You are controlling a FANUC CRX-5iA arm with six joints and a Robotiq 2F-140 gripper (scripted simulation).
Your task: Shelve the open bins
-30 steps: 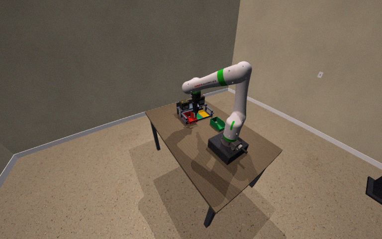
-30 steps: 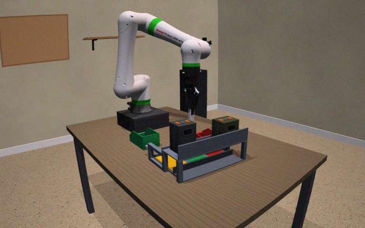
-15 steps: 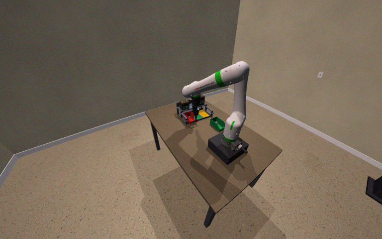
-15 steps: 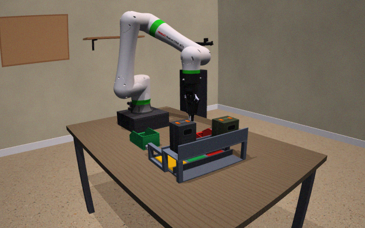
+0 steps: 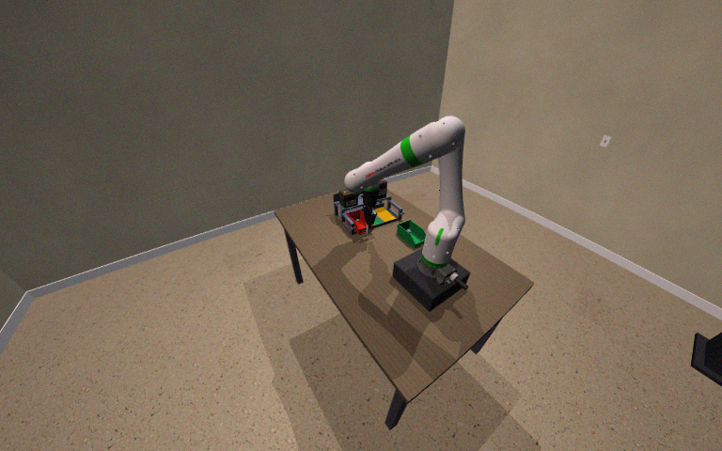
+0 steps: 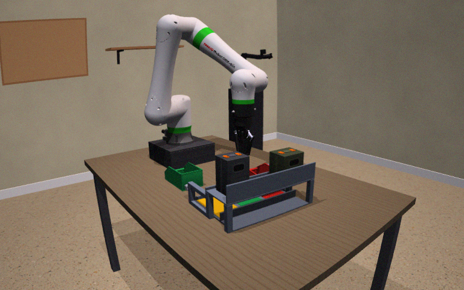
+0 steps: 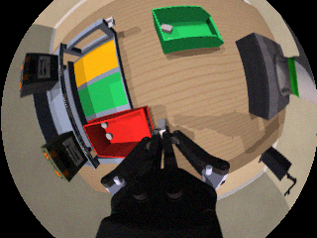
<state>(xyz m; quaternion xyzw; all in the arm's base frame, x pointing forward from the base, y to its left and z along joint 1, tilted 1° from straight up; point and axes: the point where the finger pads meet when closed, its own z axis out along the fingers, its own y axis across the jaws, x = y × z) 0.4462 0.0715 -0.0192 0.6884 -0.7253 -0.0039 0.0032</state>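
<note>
The red bin is 12 cm ahead of my hand, 3 cm below it and 1 cm to the right of it. Round my hand: green bin 22 cm to the right, 14 cm behind, 4 cm below; olive box 27 cm ahead, 7 cm above, 1 cm to the right; black box 26 cm ahead, 25 cm to the right, 8 cm above.
</note>
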